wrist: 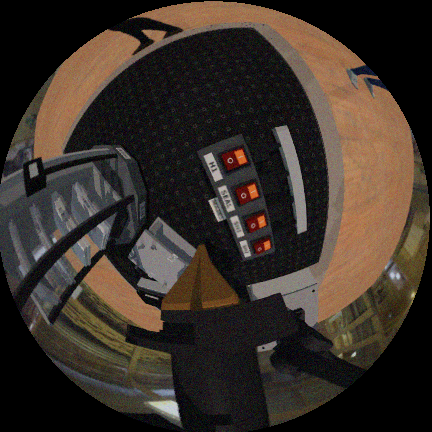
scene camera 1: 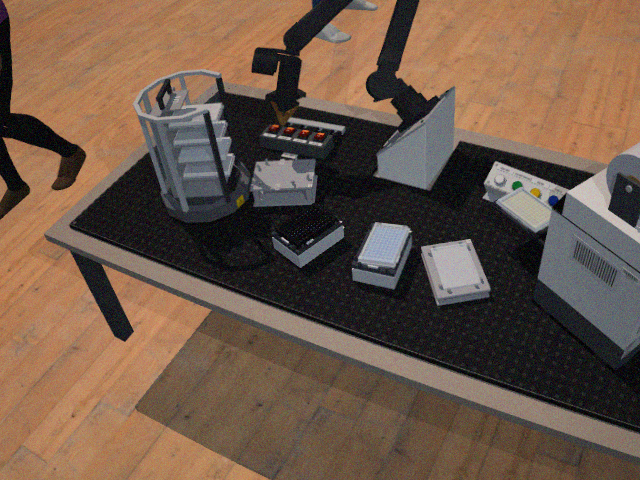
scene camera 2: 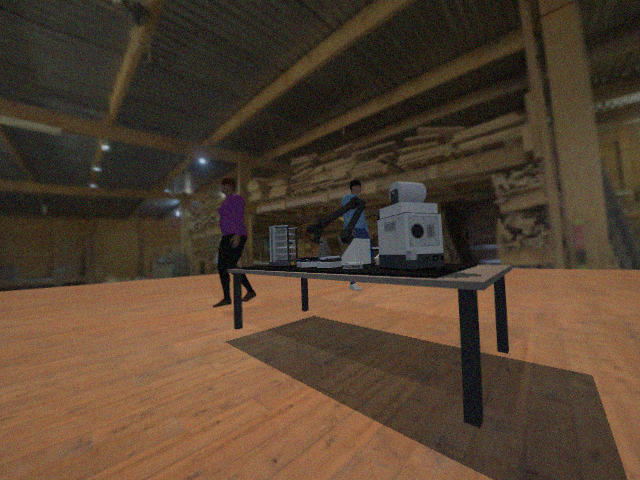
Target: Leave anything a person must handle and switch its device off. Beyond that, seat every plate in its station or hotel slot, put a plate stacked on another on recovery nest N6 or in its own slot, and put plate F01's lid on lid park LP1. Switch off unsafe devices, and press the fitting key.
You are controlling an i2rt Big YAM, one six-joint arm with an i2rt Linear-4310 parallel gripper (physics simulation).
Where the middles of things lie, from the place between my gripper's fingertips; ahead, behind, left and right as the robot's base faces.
Labels:
My hand is 230 mm short of the plate hotel H1 (scene camera 1: 184,151), 110 mm to the left of it and 60 mm below it. Round my hand: blue-white well plate (scene camera 1: 383,247): 450 mm to the left, 260 mm ahead, 50 mm below; black plate (scene camera 1: 314,220): 280 mm ahead, 250 mm to the left, 50 mm below; flat white plate (scene camera 1: 455,267): 610 mm to the left, 230 mm ahead, 80 mm below.

